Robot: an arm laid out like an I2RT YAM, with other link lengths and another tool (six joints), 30 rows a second.
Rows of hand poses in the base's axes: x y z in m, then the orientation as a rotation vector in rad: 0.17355, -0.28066, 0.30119, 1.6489, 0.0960, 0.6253; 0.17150, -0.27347, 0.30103, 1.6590, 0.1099, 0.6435; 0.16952, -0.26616, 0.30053, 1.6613, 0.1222, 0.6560; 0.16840, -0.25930, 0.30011, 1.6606, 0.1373, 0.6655; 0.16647, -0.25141, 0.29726, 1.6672, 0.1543, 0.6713; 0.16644, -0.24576, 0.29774, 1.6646, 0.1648, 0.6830; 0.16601, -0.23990, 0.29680, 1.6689, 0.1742, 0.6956; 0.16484, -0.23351, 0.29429, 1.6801, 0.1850, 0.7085; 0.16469, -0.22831, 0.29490, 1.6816, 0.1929, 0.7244; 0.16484, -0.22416, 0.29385, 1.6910, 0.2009, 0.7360; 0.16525, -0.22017, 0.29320, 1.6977, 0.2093, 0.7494; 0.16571, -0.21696, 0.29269, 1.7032, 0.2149, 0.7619; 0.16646, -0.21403, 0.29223, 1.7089, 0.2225, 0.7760; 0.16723, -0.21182, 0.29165, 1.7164, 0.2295, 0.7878; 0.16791, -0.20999, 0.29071, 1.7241, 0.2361, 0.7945; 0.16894, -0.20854, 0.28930, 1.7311, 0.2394, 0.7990; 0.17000, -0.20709, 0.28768, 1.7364, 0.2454, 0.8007
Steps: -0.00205, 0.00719, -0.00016, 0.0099, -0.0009, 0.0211; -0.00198, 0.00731, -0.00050, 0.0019, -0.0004, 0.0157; -0.00112, 0.00686, -0.00042, -0.0020, 0.0022, 0.0154; -0.00193, 0.00789, -0.00285, 0.0037, 0.0076, 0.0151; -0.00003, 0.00565, 0.00048, -0.0021, -0.0023, 0.0136; -0.00043, 0.00586, -0.00094, 0.0048, -0.0013, 0.0141; -0.00117, 0.00639, -0.00251, 0.0110, 0.0013, 0.0158; -0.00015, 0.00520, 0.00061, 0.0034, -0.0050, 0.0148; 0.00015, 0.00415, -0.00105, 0.0097, 0.0001, 0.0130; 0.00041, 0.00399, -0.00065, 0.0076, -0.0016, 0.0141; 0.00046, 0.00321, -0.00051, 0.0070, -0.0029, 0.0116; 0.00075, 0.00293, -0.00046, 0.0071, -0.0027, 0.0138; 0.00077, 0.00221, -0.00058, 0.0084, -0.0010, 0.0122; 0.00068, 0.00183, -0.00094, 0.0073, 0.0019, 0.0090; 0.00103, 0.00145, -0.00141, 0.0068, 0.0014, 0.0055; 0.00106, 0.00145, -0.00162, 0.0039, 0.0038, 0.0055
